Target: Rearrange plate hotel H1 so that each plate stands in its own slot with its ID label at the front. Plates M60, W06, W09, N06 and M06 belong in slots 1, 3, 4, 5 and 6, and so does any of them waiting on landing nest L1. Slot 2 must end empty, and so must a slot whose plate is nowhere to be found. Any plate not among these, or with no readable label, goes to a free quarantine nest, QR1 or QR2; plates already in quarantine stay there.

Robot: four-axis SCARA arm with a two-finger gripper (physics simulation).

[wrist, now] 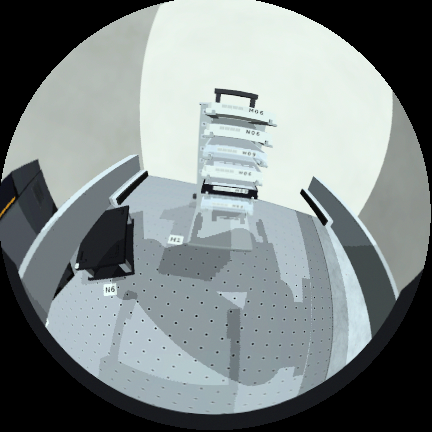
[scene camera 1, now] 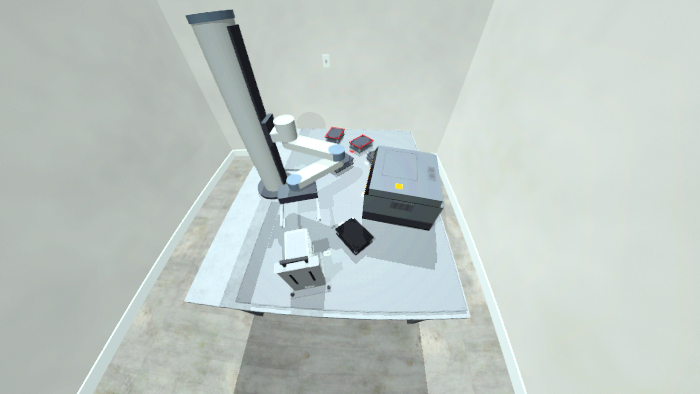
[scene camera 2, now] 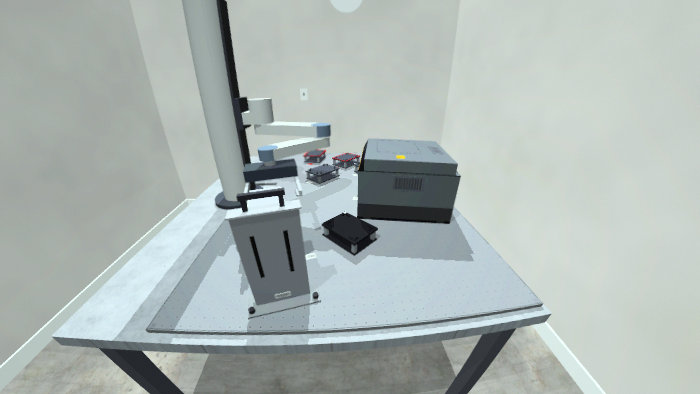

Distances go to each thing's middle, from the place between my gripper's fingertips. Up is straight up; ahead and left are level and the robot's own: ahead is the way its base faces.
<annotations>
Right now the plate hotel H1 [scene camera 2: 267,229] is 4 cm ahead of my hand, 21 cm to the right of it and 6 cm below it. The rest, counted from my hand: black nest [scene camera 2: 344,226]: 23 cm ahead, 4 cm to the left, 15 cm below; grey instrument [scene camera 2: 440,191]: 49 cm ahead, 30 cm to the left, 9 cm below.
</annotations>
